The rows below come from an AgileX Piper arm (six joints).
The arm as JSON. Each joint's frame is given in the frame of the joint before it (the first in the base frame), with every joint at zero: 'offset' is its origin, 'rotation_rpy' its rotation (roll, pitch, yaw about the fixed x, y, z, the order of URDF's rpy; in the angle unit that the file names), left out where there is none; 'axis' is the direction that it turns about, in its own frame. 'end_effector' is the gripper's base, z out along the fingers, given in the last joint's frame.
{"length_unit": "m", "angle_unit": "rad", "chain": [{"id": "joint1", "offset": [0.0, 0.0, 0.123], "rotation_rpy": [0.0, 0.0, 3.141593], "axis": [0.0, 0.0, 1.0]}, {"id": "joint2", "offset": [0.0, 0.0, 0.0], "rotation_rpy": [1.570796, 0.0, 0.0], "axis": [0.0, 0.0, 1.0]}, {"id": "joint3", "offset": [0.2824, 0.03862, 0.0], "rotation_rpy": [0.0, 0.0, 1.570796], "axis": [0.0, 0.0, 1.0]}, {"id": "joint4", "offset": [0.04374, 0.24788, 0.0], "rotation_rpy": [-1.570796, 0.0, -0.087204], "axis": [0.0, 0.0, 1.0]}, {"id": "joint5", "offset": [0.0, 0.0, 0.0], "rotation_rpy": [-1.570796, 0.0, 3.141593], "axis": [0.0, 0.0, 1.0]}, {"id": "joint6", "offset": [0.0, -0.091, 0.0], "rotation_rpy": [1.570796, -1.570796, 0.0], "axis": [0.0, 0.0, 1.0]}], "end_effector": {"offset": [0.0, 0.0, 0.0], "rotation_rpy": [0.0, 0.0, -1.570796]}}
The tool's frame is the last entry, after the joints.
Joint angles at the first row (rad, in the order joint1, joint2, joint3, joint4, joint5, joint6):
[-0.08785 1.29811 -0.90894 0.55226 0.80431 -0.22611]
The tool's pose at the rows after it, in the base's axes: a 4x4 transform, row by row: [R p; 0 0 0 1], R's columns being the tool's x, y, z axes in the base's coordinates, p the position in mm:
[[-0.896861 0.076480 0.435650 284.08], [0.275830 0.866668 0.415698 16.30], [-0.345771 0.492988 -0.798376 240.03], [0 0 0 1]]
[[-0.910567 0.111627 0.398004 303.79], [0.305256 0.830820 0.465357 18.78], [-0.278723 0.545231 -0.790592 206.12], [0 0 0 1]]
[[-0.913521 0.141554 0.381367 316.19], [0.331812 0.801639 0.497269 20.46], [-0.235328 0.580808 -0.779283 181.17], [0 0 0 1]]
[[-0.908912 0.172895 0.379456 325.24], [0.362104 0.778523 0.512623 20.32], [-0.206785 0.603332 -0.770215 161.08], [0 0 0 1]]
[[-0.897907 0.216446 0.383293 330.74], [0.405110 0.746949 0.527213 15.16], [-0.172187 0.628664 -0.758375 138.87], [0 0 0 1]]
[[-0.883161 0.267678 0.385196 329.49], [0.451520 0.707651 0.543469 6.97], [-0.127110 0.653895 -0.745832 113.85], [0 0 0 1]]
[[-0.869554 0.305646 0.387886 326.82], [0.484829 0.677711 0.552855 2.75], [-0.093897 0.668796 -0.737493 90.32], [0 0 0 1]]
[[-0.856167 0.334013 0.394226 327.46], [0.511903 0.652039 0.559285 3.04], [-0.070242 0.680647 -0.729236 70.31], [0 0 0 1]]
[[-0.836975 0.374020 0.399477 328.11], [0.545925 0.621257 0.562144 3.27], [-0.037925 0.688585 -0.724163 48.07], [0 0 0 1]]
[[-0.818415 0.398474 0.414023 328.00], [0.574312 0.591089 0.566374 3.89], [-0.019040 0.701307 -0.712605 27.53], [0 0 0 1]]
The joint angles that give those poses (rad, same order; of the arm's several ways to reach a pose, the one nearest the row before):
[-0.08785 1.47812 -0.91611 0.70803 0.76913 -0.32980]
[-0.08785 1.61265 -0.91614 0.84226 0.73162 -0.43350]
[-0.08785 1.70864 -0.91848 0.95126 0.70696 -0.51791]
[-0.09032 1.78346 -0.92140 1.04201 0.68275 -0.58660]
[-0.11047 1.85727 -0.91333 1.15107 0.66884 -0.67634]
[-0.14331 1.92850 -0.88450 1.27369 0.66884 -0.78903]
[-0.16172 1.99673 -0.85804 1.39036 0.66636 -0.90228]
[-0.16267 2.06373 -0.85095 1.49832 0.66539 -0.99499]
[-0.16268 2.14049 -0.85094 1.60628 0.66850 -1.07669]
[-0.16268 2.21366 -0.85093 1.72258 0.68572 -1.17547]

